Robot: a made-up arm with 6 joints. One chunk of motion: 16 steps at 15 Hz.
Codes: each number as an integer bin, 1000 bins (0 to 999) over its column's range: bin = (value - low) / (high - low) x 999, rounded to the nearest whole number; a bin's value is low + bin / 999 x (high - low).
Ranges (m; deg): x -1.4..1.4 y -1.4..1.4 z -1.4..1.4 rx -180..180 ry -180..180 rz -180..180
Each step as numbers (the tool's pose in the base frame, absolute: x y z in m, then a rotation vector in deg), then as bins.
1 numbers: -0.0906 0.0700 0.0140 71.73 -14.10 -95.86
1 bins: 467 524 504 699 460 233
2 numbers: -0.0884 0.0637 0.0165 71.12 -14.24 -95.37
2 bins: 468 522 505 697 460 235
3 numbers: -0.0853 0.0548 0.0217 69.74 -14.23 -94.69
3 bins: 469 519 507 693 460 237
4 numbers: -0.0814 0.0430 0.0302 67.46 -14.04 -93.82
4 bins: 470 515 510 687 461 239
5 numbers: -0.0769 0.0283 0.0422 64.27 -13.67 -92.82
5 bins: 472 510 515 678 462 242
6 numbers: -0.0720 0.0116 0.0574 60.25 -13.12 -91.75
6 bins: 474 504 520 667 463 245
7 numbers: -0.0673 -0.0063 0.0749 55.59 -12.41 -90.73
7 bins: 475 497 526 654 465 248
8 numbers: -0.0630 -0.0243 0.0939 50.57 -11.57 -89.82
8 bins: 477 491 533 640 467 250
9 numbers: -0.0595 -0.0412 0.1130 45.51 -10.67 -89.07
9 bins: 478 485 540 626 470 252
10 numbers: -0.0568 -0.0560 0.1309 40.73 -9.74 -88.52
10 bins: 479 480 546 613 472 254
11 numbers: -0.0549 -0.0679 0.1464 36.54 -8.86 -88.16
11 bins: 480 475 552 601 475 255
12 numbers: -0.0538 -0.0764 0.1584 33.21 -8.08 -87.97
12 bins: 480 472 556 592 477 255
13 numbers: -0.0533 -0.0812 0.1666 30.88 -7.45 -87.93
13 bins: 480 471 559 585 479 255
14 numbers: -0.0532 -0.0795 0.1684 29.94 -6.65 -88.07
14 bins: 481 471 560 583 481 255
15 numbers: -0.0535 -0.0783 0.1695 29.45 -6.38 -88.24
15 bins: 480 472 560 581 482 255
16 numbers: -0.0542 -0.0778 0.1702 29.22 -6.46 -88.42
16 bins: 480 472 560 581 482 254
